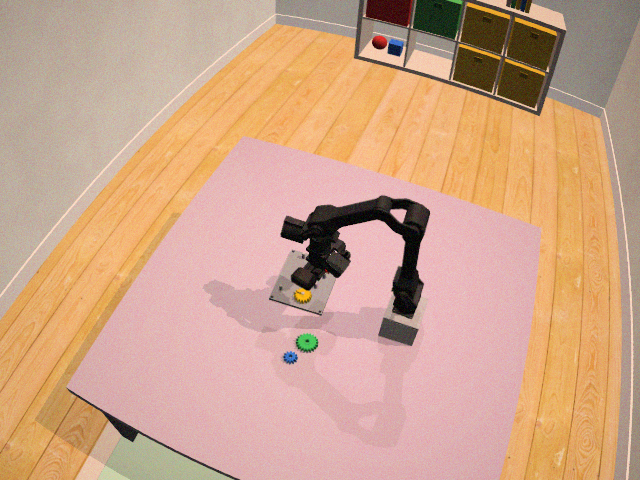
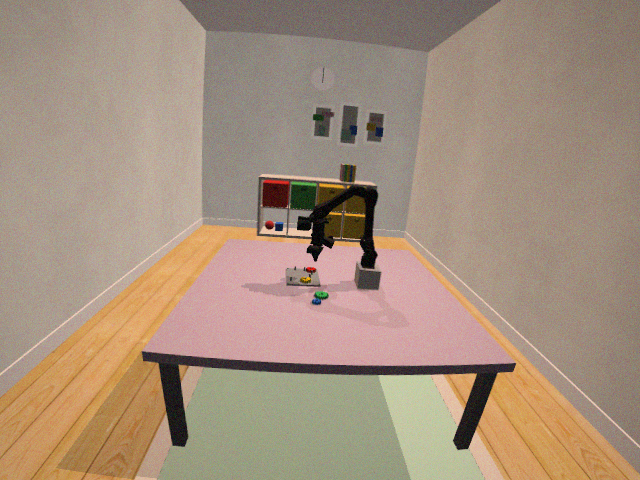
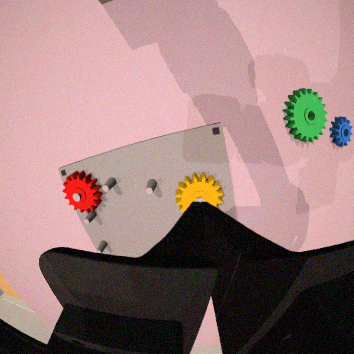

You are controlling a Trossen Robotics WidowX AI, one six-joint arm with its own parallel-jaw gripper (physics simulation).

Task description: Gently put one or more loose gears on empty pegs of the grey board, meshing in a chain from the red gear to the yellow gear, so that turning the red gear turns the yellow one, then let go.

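Places are measured from the arm's base along level axes (x right, y up, z back), in millimetres.
Where they show: gripper, fingertip midpoint: [image 1: 317, 279] [image 2: 315, 261] [image 3: 198, 208]; arm's base, link origin: [image 1: 405, 306] [image 2: 367, 265].
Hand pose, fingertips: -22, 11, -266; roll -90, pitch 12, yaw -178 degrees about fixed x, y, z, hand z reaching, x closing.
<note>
Things, the pixels of their top centre, and the offset from my fingertips, as dx, dy, dz.
- grey board, top centre: [image 3: 145, 222] [image 1: 306, 276] [image 2: 303, 272] +60, -86, -59
- red gear, top centre: [image 3: 77, 195] [image 2: 311, 268] +138, -92, -18
- yellow gear, top centre: [image 3: 199, 199] [image 1: 303, 293] [image 2: 305, 278] -4, -91, -42
- middle peg, top centre: [image 3: 148, 190] +47, -88, -22
- green gear, top centre: [image 3: 311, 115] [image 1: 307, 341] [image 2: 321, 293] -149, -100, +36
- smaller blue gear, top centre: [image 3: 345, 132] [image 1: 290, 355] [image 2: 316, 299] -217, -100, +13
The grey board [image 1: 284, 286] [image 2: 292, 276] [image 3: 140, 211] lies on the pink table. On it sit a red gear [image 3: 82, 191] [image 2: 310, 270] and a yellow gear [image 1: 302, 295] [image 2: 306, 279] [image 3: 199, 190], with several empty pegs between and near them, one of them the middle peg [image 3: 151, 186]. A green gear [image 1: 307, 342] [image 2: 321, 295] [image 3: 305, 114] and a smaller blue gear [image 1: 290, 356] [image 2: 316, 301] [image 3: 341, 131] lie loose on the table beside the board. My gripper [image 1: 309, 277] [image 2: 315, 257] [image 3: 198, 208] is shut and empty, hanging above the board near the yellow gear.
The arm's grey base block [image 1: 401, 326] [image 2: 368, 277] stands on the table to the right of the board. A shelf unit [image 1: 409, 61] [image 2: 261, 206] with coloured bins stands at the far wall. The table edge [image 2: 328, 367] is far from the gears.
</note>
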